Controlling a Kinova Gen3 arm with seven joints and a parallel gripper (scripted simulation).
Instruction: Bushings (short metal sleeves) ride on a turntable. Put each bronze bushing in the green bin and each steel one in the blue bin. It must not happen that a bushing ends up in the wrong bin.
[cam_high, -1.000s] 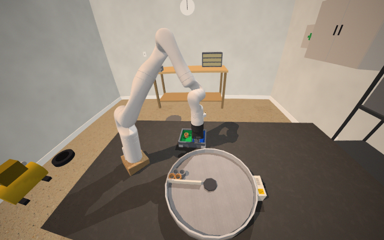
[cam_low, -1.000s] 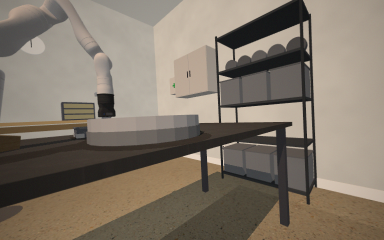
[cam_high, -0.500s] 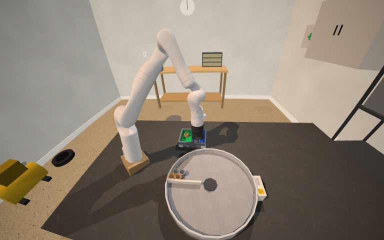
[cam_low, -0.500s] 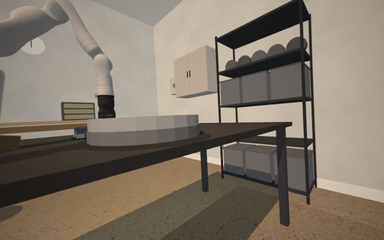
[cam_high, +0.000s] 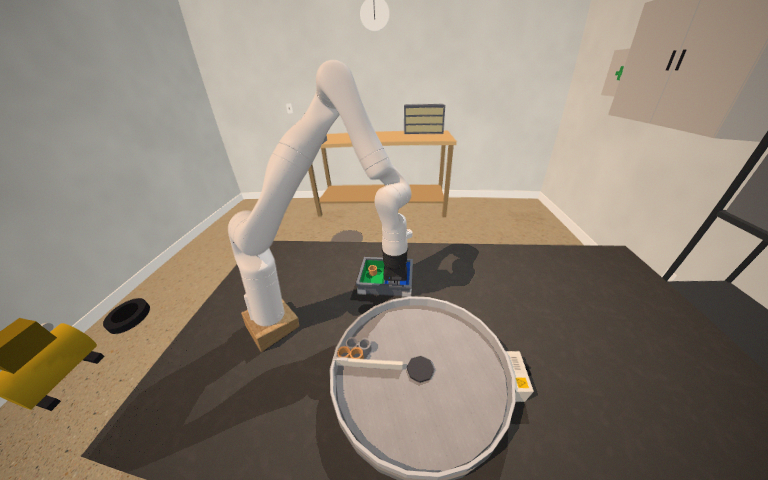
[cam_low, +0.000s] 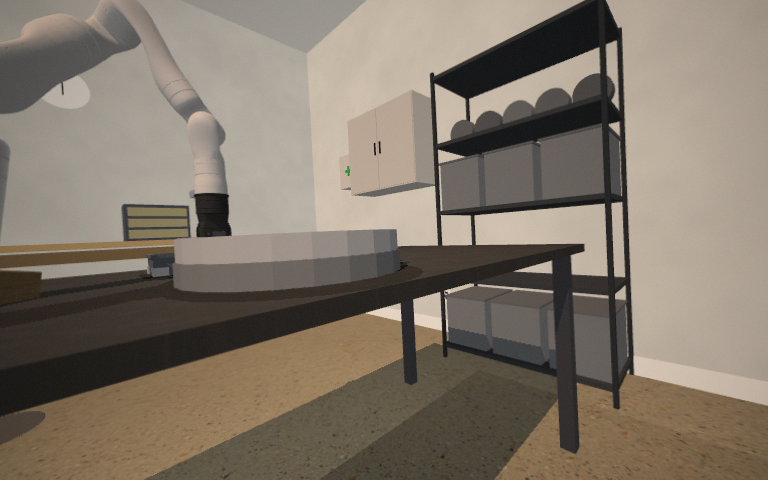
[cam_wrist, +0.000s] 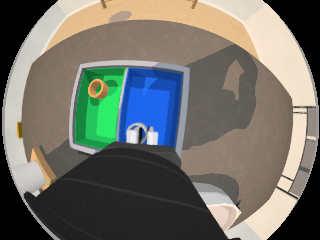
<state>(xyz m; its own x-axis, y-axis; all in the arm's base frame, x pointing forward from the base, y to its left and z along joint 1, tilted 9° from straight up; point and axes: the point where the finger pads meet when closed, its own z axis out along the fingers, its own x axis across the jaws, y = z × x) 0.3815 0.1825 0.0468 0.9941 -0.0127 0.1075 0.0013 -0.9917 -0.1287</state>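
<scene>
Now: hand 40 mm past the green bin, 40 mm to the right of it and 10 mm above it. The rest, counted from my hand: turntable: 70 mm ahead, 320 mm to the right, 20 mm above.
</scene>
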